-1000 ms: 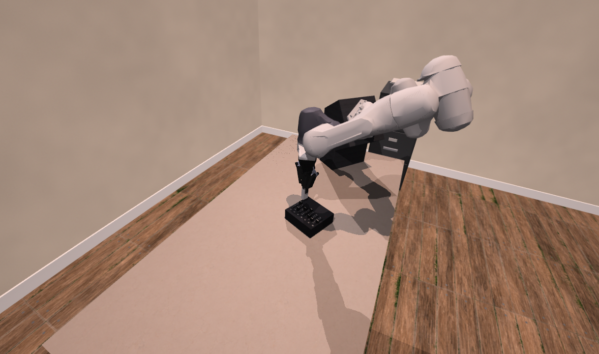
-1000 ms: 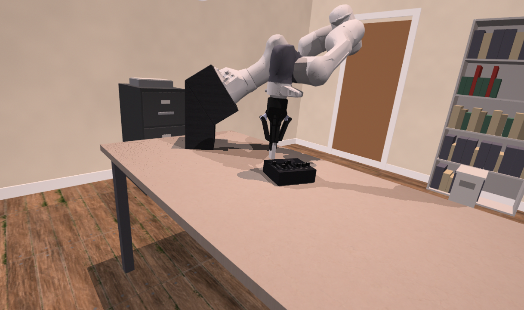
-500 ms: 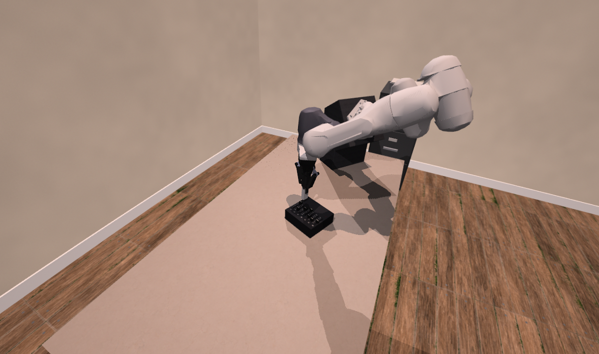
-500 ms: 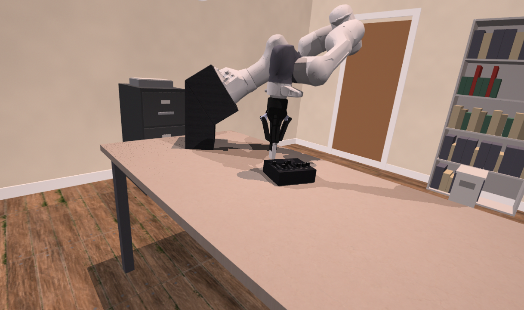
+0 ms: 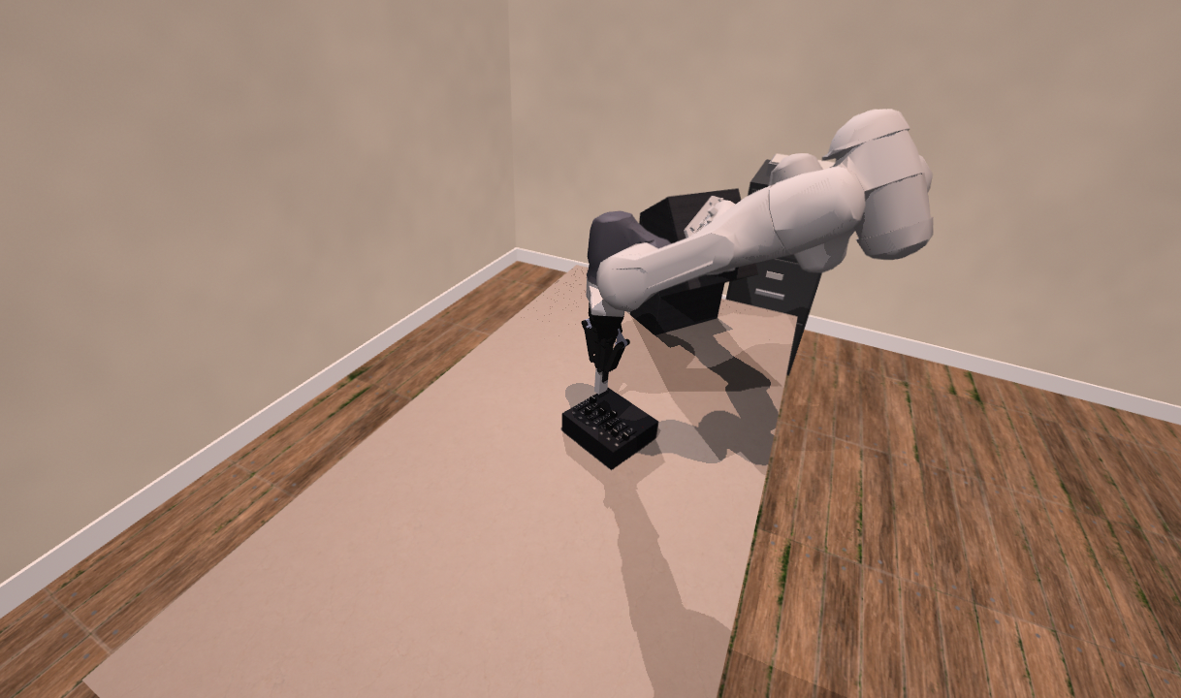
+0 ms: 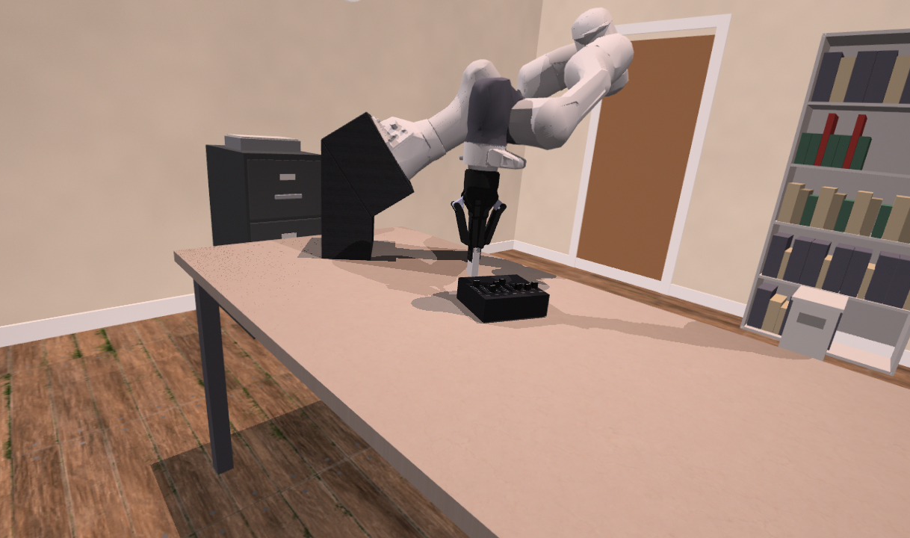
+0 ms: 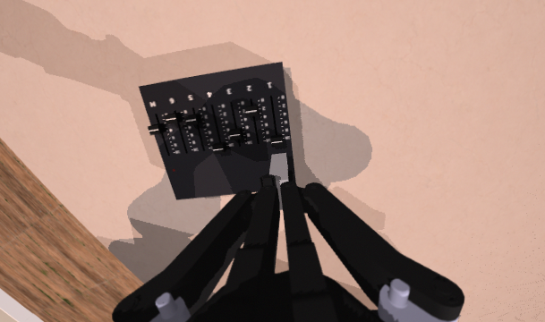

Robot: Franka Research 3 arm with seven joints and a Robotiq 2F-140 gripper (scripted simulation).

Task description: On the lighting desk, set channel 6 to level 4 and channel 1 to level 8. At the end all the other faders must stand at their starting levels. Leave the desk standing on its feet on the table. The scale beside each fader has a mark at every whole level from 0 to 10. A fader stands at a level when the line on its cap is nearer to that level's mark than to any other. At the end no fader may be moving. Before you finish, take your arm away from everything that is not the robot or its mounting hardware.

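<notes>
Right now my hand is 4 cm above the channel 1 fader cap, 2 cm short of it and 1 cm to the left of it. The rest, counted from my hand: channel 6 fader cap: 9 cm to the left, 9 cm ahead, 4 cm below.
</notes>
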